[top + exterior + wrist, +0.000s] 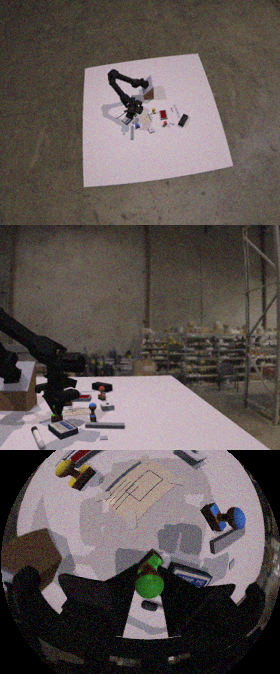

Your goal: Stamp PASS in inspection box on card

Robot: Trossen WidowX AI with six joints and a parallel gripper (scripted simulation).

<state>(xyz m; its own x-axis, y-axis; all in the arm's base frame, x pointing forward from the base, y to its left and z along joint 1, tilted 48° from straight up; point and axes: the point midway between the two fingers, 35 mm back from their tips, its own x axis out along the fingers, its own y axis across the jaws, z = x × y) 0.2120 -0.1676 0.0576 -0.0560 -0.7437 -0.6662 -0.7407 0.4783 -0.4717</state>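
Now: gripper tip right at the green-knobbed stamp. Round my gripper tip: labelled box 3 cm ahead, 8 cm to the right, 1 cm below; cream card 6 cm ahead, 10 cm to the left, 3 cm below; white cylinder 4 cm behind, 11 cm to the right, 2 cm below.
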